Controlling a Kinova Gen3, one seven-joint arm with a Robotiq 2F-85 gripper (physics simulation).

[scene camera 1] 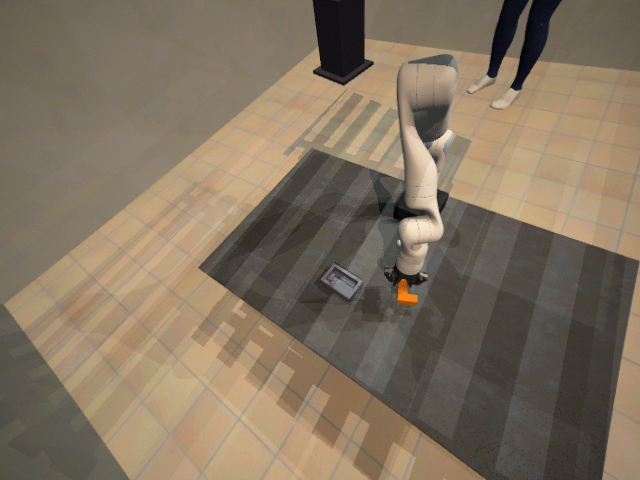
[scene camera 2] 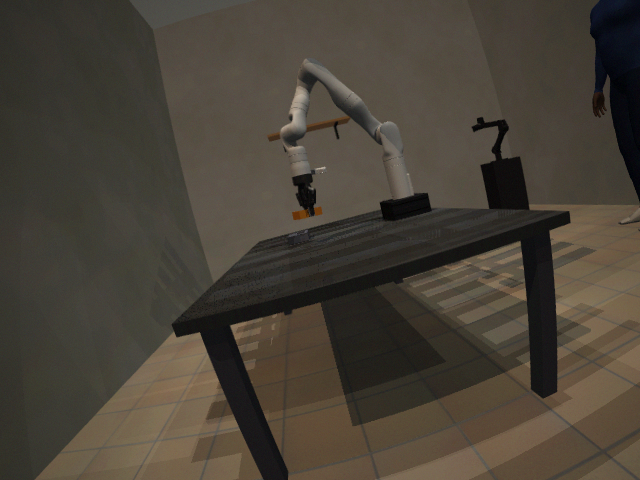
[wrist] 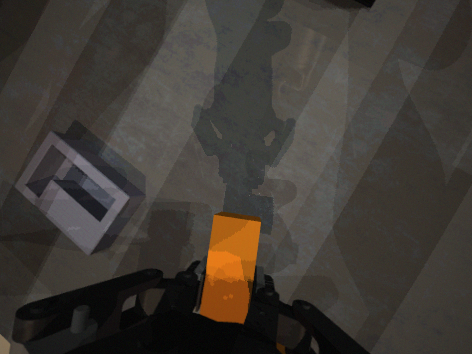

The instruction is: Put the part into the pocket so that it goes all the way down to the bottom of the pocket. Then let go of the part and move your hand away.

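Places are measured from the arm's base along level axes (x ahead, y left, z up), in millimetres.
Pixels of known places: gripper, fingertip midpoint: (scene camera 1: pixel 401 286) (scene camera 2: pixel 310 216) (wrist: pixel 232 273); arm's base, origin of the base link: (scene camera 2: pixel 402 197).
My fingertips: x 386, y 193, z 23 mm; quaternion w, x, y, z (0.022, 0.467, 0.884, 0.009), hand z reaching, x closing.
Observation:
For each thing: its middle in the pictures, then the offset to it from my fingertips. Level surfaces: height alone.
- orange L-shaped part, body centre: (wrist: pixel 249 300) (scene camera 1: pixel 406 287) (scene camera 2: pixel 309 213) dx -2, dy +18, dz +15 mm
- grey block, body centre: (wrist: pixel 80 191) (scene camera 1: pixel 341 282) (scene camera 2: pixel 298 237) dx +105, dy -194, dz -84 mm
- dark table, its level: dz -102 mm
The orange L-shaped part (scene camera 1: pixel 406 299) (scene camera 2: pixel 300 214) (wrist: pixel 233 250) is held above the table by my gripper (scene camera 1: pixel 403 284) (scene camera 2: pixel 310 210) (wrist: pixel 232 273), which is shut on one of its arms. In the wrist view the other arm of the part is mostly hidden behind the fingers. The grey block (scene camera 1: pixel 347 291) (scene camera 2: pixel 298 237) (wrist: pixel 75 218) with the L-shaped pocket lies on the table, left of the gripper in scene camera 1 and in the wrist view. The pocket is empty and the block sits turned at an angle to the held part.
The dark table (scene camera 1: pixel 491 330) (scene camera 2: pixel 361 258) carries the arm's black base (scene camera 1: pixel 442 204) (scene camera 2: pixel 406 206) behind the gripper. A dark pedestal (scene camera 1: pixel 341 38) (scene camera 2: pixel 505 183) and a standing person (scene camera 1: pixel 535 49) (scene camera 2: pixel 620 56) are beyond the table.

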